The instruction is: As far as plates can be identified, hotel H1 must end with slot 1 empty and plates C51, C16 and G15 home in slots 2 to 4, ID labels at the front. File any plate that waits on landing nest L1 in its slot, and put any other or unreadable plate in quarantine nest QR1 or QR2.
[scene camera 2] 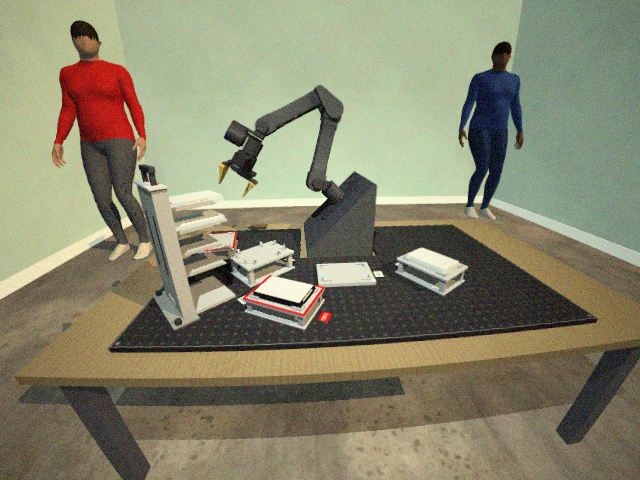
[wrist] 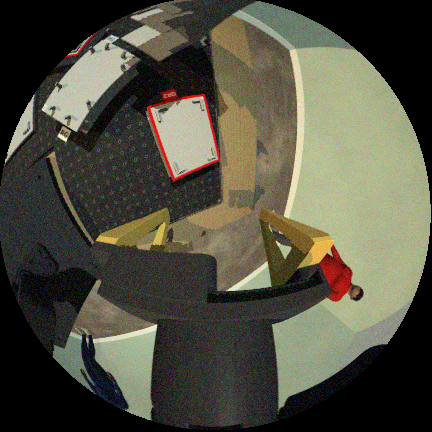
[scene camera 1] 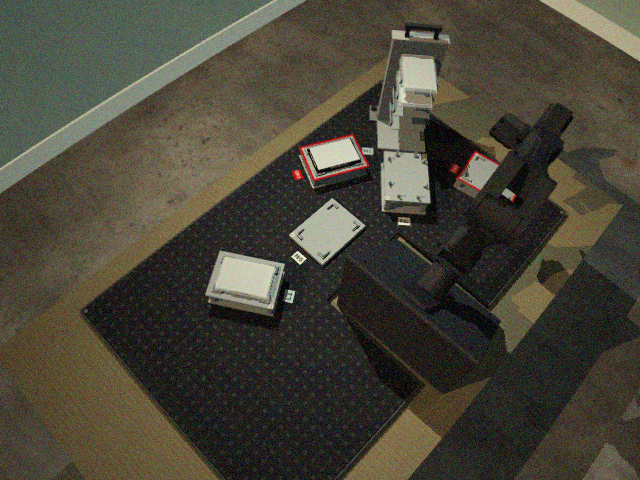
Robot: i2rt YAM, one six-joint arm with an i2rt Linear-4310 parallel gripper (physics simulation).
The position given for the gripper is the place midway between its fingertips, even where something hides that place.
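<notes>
Open and holding nothing, the gripper (wrist: 214, 212) shares the scene with a flat grey nest (scene camera 1: 325, 233), and scene camera 2 shows the nest (scene camera 2: 335, 274) too.
</notes>
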